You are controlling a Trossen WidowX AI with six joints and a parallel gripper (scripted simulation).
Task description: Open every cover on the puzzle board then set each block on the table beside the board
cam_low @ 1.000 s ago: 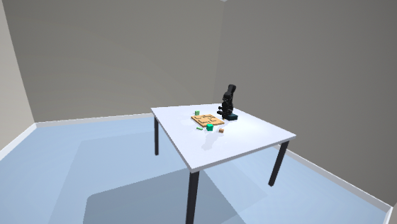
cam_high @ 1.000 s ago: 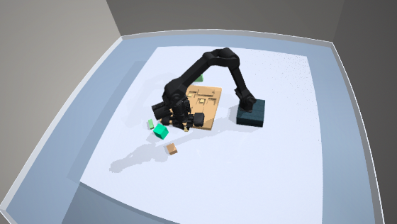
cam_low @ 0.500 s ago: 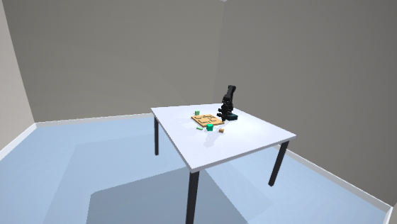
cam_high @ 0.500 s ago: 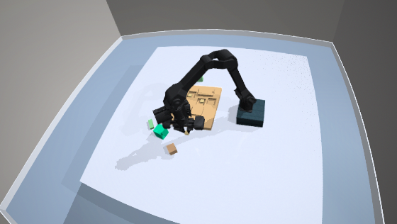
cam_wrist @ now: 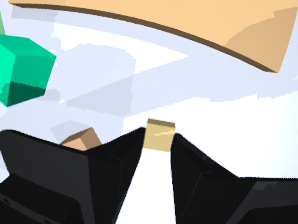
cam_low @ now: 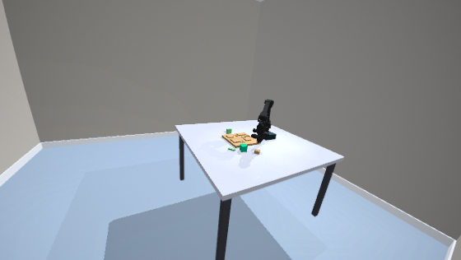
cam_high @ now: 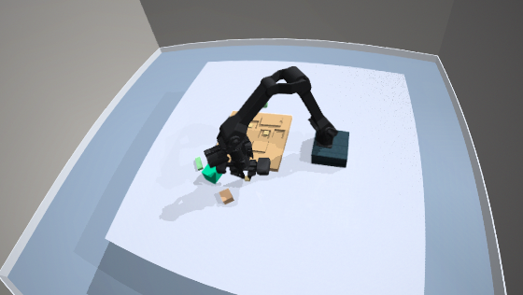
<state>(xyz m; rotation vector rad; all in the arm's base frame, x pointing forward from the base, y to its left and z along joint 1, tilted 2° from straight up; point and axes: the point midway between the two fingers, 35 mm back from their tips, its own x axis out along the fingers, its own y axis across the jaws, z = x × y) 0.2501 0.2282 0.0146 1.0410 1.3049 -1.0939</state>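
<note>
Now: gripper tip 240 mm to the left of the tan puzzle board, 70 mm short of it and 30 mm above it. Also, from my gripper tip: tan cube 80 mm to the left, 70 mm ahead, 40 mm below; then light green bar 260 mm ahead, 50 mm below, 40 mm to the right; then green cube 160 mm ahead, 30 mm below.
</note>
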